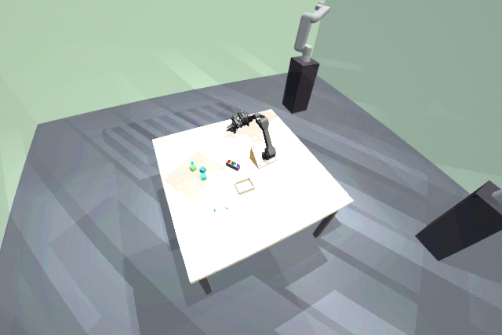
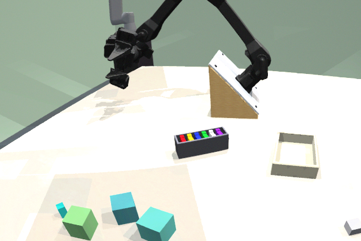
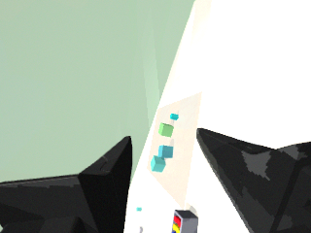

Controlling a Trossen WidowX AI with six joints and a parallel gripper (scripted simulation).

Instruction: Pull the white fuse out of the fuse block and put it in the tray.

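Now: gripper tip 30 cm to the right of the white fuse, 15 cm above it and 4 cm short of it. From my gripper tip the other things lie so: small grey cube (61 cm to the left, 24 cm ahead, 17 cm below); then beige tray (50 cm to the left, 17 cm below, 5 cm ahead).
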